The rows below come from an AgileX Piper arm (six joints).
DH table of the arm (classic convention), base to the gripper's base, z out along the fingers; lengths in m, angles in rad. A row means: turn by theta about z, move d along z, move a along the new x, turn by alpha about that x. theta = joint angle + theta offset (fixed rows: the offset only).
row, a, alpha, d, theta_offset
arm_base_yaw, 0, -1.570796, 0.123, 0
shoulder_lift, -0.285, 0, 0, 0.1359
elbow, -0.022, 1.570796, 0, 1.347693
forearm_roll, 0, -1.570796, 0.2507, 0
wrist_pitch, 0, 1.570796, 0, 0
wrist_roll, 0, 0, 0.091, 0
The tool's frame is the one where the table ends.
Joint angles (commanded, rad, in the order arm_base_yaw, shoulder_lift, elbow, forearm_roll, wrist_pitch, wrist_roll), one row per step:
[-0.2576 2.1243 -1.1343 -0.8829 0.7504 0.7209]
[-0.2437 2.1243 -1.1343 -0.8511 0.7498 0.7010]
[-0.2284 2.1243 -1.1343 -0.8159 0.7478 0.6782]
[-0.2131 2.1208 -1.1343 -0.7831 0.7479 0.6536]
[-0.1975 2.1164 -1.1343 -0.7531 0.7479 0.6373]
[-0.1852 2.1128 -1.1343 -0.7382 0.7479 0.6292]
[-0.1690 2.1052 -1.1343 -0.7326 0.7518 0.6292]
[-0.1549 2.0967 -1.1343 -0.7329 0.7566 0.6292]
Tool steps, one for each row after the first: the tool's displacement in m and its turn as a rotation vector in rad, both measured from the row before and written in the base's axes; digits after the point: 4 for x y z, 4 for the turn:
[0.0011 0.0063 -0.0009 0.0198 0.0052 0.0061]
[0.0013 0.0070 -0.0010 0.0226 0.0050 0.0082]
[0.0012 0.0068 0.0004 0.0197 0.0044 0.0109]
[0.0013 0.0068 0.0008 0.0178 -0.0003 0.0065]
[0.0011 0.0050 0.0009 0.0086 -0.0015 0.0079]
[0.0015 0.0057 0.0027 0.0007 -0.0049 0.0102]
[0.0013 0.0047 0.0031 -0.0034 -0.0044 0.0123]

